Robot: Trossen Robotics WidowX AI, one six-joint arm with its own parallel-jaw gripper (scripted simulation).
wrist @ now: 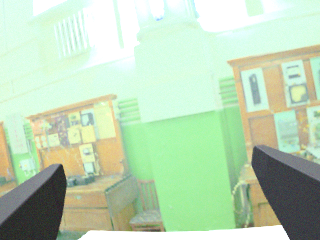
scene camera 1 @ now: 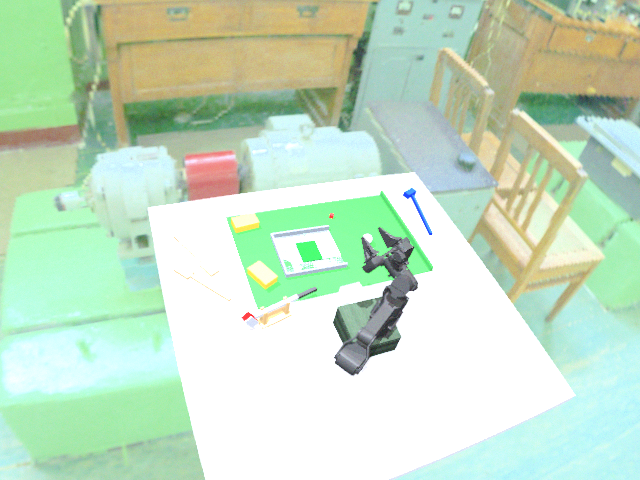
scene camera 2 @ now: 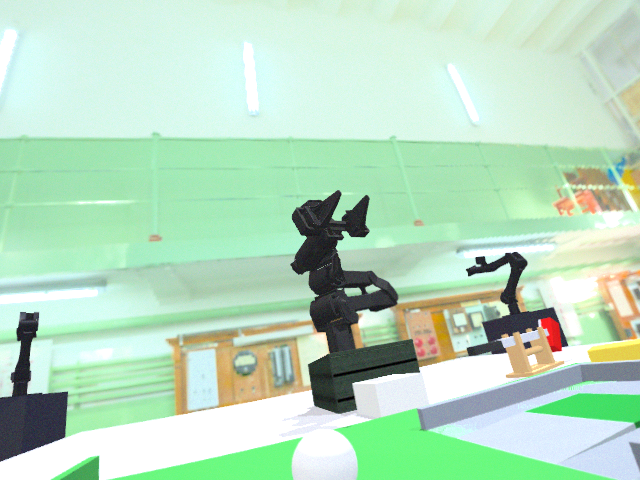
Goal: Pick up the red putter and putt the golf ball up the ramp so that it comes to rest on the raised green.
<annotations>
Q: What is my gripper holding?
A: Nothing.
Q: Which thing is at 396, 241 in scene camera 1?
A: My gripper.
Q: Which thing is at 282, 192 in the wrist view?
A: My gripper.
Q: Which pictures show my gripper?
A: The wrist view, scene camera 1 and scene camera 2: all of them.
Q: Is my gripper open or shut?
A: Open.
</annotations>
